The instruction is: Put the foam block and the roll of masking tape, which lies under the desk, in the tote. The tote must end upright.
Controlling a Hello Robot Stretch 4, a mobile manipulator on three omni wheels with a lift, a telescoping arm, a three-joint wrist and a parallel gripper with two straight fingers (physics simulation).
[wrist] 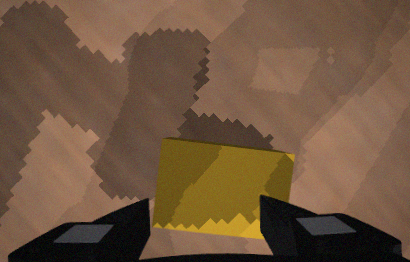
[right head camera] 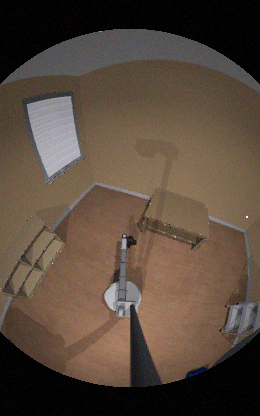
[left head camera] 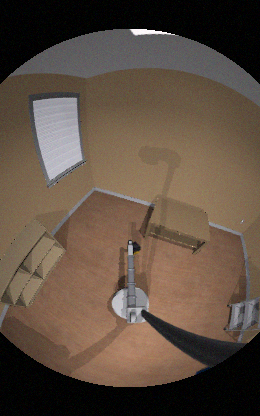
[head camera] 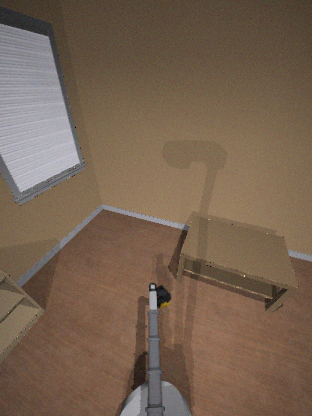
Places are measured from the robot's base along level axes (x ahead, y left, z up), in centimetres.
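Pixels of known places: gripper, fingertip midpoint: (wrist: pixel 204 214) (right head camera: pixel 131 245) (left head camera: pixel 134 251) (head camera: pixel 163 304).
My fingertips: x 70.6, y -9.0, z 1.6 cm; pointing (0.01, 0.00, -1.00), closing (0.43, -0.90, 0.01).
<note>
Ahead of a thing's pixels: the offset from my fingertips to its middle. "spot": to the spot under its first point.
A yellow foam block @(dz -2.2, dx +2.0, dy -0.5 cm) (wrist: pixel 220 187) (head camera: pixel 165 304) lies on the wooden floor. In the wrist view it fills the space just below and between my two black fingers. My gripper (wrist: pixel 204 214) (head camera: pixel 163 296) (left head camera: pixel 135 247) (right head camera: pixel 131 241) is open and hangs right above the block, at the end of the stretched arm, left of the desk @(spot: dz +40.6, dx +24.6, dy -69.3 cm) (head camera: pixel 241 250) (left head camera: pixel 182 218) (right head camera: pixel 182 215). The fingers do not press the block. The roll of masking tape is not in view. A small blue thing (right head camera: pixel 196 371) at the lower right edge of the right head view may be the tote.
A low shelf unit @(spot: dz +56.6, dx -36.3, dy +140.0 cm) (left head camera: pixel 18 247) (right head camera: pixel 18 244) stands at the left wall. A window (head camera: pixel 33 111) is on the left wall. A stepladder (left head camera: pixel 244 314) (right head camera: pixel 239 317) stands at the right. My round base (left head camera: pixel 130 304) is behind the arm.
</note>
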